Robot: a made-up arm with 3 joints. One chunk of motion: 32 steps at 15 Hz.
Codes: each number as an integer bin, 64 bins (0 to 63) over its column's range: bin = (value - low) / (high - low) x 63, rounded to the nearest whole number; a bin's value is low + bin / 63 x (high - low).
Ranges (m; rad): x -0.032..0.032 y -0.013..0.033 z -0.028..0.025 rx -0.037..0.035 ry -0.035..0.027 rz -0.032..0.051
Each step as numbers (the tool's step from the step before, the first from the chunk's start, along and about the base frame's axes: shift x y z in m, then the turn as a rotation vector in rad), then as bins.
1 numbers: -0.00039 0.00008 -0.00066 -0.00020 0.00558 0.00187
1 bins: 31 18 32 32 41 26
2 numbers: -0.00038 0.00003 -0.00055 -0.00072 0.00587 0.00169
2 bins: 31 18 33 32 42 26
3 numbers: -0.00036 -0.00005 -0.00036 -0.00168 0.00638 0.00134
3 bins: 31 18 33 31 42 25
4 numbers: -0.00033 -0.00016 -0.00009 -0.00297 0.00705 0.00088
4 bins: 31 18 33 30 43 25
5 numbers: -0.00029 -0.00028 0.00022 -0.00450 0.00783 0.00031
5 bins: 31 17 34 28 44 25
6 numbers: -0.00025 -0.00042 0.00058 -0.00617 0.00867 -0.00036
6 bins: 31 17 34 27 44 24
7 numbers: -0.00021 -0.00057 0.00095 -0.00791 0.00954 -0.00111
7 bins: 31 17 34 25 45 23
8 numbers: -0.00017 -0.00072 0.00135 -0.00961 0.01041 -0.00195
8 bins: 31 17 35 24 46 23
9 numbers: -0.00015 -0.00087 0.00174 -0.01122 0.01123 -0.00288
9 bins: 31 17 35 23 47 22
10 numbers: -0.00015 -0.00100 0.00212 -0.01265 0.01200 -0.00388
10 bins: 31 16 36 21 48 21
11 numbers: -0.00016 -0.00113 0.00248 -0.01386 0.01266 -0.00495
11 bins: 31 16 36 20 48 21
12 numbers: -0.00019 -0.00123 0.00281 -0.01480 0.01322 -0.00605
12 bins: 31 16 37 19 49 20
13 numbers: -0.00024 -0.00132 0.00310 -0.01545 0.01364 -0.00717
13 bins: 31 16 37 19 49 19
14 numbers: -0.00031 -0.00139 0.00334 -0.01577 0.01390 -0.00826
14 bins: 31 16 37 19 50 18
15 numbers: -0.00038 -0.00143 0.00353 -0.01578 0.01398 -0.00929
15 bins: 31 16 37 19 50 17
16 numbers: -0.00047 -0.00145 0.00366 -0.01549 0.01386 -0.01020
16 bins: 31 16 38 19 50 17
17 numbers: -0.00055 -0.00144 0.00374 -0.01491 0.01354 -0.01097
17 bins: 31 16 38 19 49 16
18 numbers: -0.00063 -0.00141 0.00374 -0.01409 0.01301 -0.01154
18 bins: 31 16 38 20 49 16
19 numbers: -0.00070 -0.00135 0.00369 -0.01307 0.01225 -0.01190
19 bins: 31 16 38 21 48 15
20 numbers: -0.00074 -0.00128 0.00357 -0.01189 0.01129 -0.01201
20 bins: 31 16 38 22 47 15
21 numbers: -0.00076 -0.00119 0.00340 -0.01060 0.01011 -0.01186
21 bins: 31 16 37 23 46 15
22 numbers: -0.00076 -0.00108 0.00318 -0.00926 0.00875 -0.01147
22 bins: 31 16 37 24 44 16
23 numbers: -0.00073 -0.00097 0.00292 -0.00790 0.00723 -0.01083
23 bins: 31 16 37 25 43 16
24 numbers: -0.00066 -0.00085 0.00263 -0.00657 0.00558 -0.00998
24 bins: 31 17 36 27 41 17
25 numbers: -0.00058 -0.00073 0.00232 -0.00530 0.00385 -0.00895
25 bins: 31 17 36 28 39 17
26 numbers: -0.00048 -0.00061 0.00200 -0.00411 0.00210 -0.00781
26 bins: 31 17 36 29 38 18
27 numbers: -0.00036 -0.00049 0.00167 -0.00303 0.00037 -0.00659
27 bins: 31 17 35 30 36 19
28 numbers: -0.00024 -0.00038 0.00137 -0.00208 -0.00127 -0.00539
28 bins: 31 17 35 31 34 20
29 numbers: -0.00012 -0.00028 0.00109 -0.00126 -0.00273 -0.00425
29 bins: 31 17 35 31 33 21
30 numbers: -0.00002 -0.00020 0.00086 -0.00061 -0.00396 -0.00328
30 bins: 31 18 34 32 32 22
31 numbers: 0.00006 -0.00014 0.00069 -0.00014 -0.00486 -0.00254
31 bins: 32 18 34 32 31 22
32 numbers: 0.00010 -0.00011 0.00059 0.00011 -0.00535 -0.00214
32 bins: 32 18 34 32 30 23
